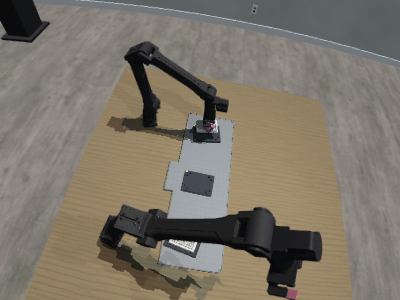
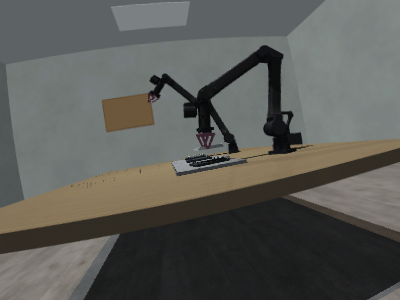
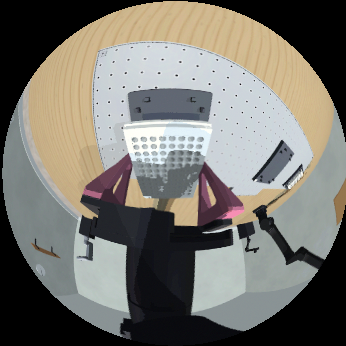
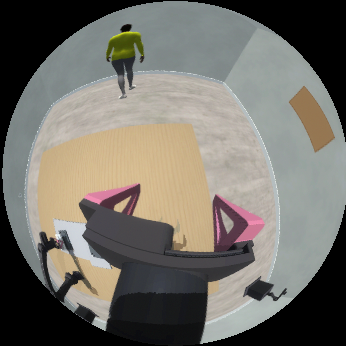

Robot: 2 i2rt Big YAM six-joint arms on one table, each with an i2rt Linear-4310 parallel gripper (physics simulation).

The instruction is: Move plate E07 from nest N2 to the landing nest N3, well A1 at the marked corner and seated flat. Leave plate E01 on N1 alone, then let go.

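My left gripper [image 1: 208, 126] [image 2: 205, 143] [image 3: 167, 158] is shut on plate E07 [image 1: 206, 124] [image 3: 167, 141], a white multi-well plate held by its two sides. It hangs level a little above the dark nest N2 [image 1: 207, 138] [image 3: 169, 103], which is empty. The empty dark nest N3 [image 1: 197, 183] [image 3: 274, 164] lies mid-board with a white mark at its far left corner. Plate E01 [image 1: 184, 246] [image 3: 293, 180] sits on N1, partly hidden under my right arm. My right gripper [image 1: 285, 293] [image 2: 153, 97] [image 4: 176, 193] is open and empty, high above the table.
The nests sit on a grey perforated board [image 1: 211, 158] [image 2: 181, 168] [image 3: 226, 80] on the wooden table [image 1: 282, 166]. My right arm [image 1: 205, 229] spans the board's near end. A person in a yellow top [image 4: 124, 54] walks on the floor far off.
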